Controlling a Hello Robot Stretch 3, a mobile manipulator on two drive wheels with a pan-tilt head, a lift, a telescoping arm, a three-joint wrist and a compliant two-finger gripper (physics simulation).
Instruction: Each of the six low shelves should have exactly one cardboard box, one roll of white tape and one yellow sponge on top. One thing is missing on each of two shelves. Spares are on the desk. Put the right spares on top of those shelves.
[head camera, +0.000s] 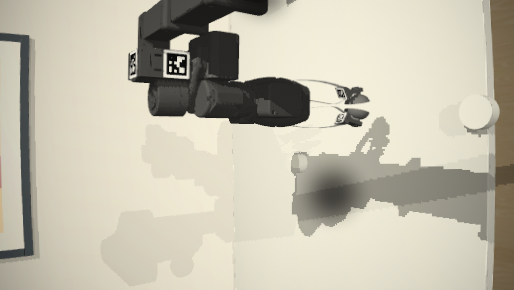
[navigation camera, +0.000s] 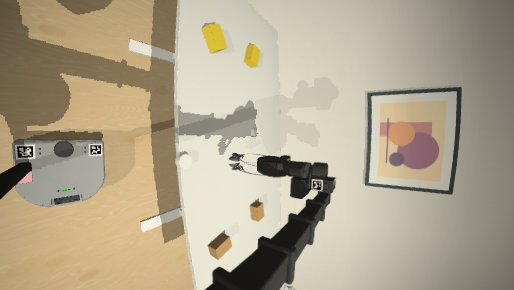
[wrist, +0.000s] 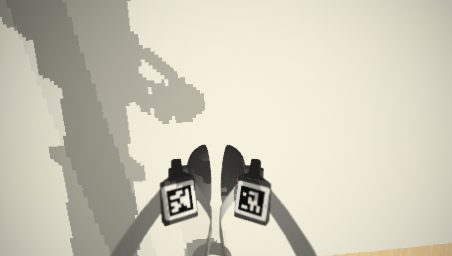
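Observation:
My gripper hangs above the white desk. Its fingertips are nearly together, with a narrow empty gap between them. A larger white tape roll lies by the desk's front edge, beyond the fingertips. In the wrist view a bit of a roll shows at the bottom edge. A smaller white tape roll lies farther back. Two yellow sponges and two brown cardboard boxes are on the desk. The shelves do not show.
My arm crosses over the desk near the boxes. The wall with a framed picture stands behind the desk. My round-cornered grey base is on the wooden floor in front of the desk.

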